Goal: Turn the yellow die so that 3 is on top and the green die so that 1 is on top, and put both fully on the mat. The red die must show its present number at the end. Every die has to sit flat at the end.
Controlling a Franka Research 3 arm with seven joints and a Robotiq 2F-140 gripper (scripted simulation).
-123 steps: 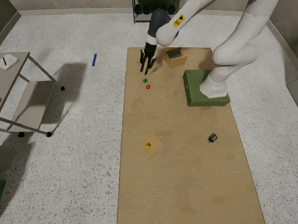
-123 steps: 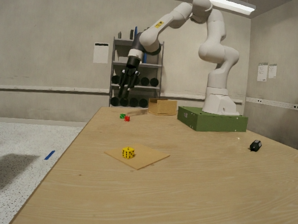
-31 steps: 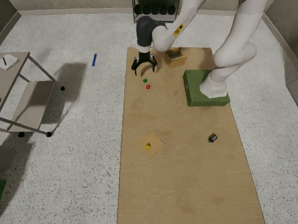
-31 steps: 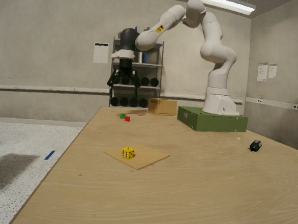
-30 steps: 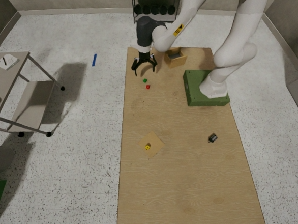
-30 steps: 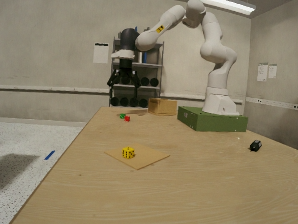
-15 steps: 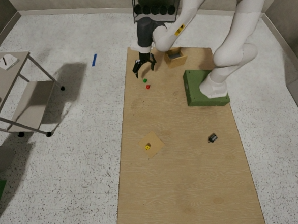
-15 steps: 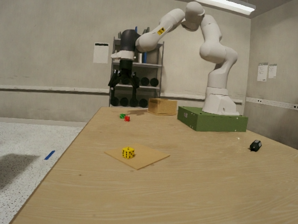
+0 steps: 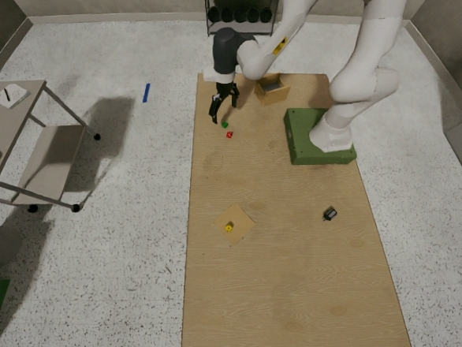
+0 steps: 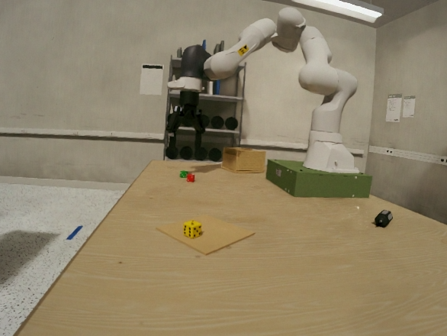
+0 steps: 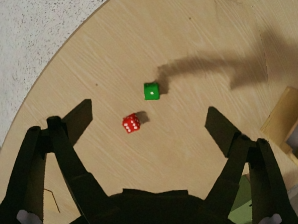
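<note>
Right now my hand is 11 cm above the green die. Round my hand: wooden box (28 cm behind, 26 cm to the right, 7 cm below); tan mat (6 cm behind, 55 cm to the left, 12 cm below); red die (3 cm behind, 6 cm to the left, 11 cm below).
</note>
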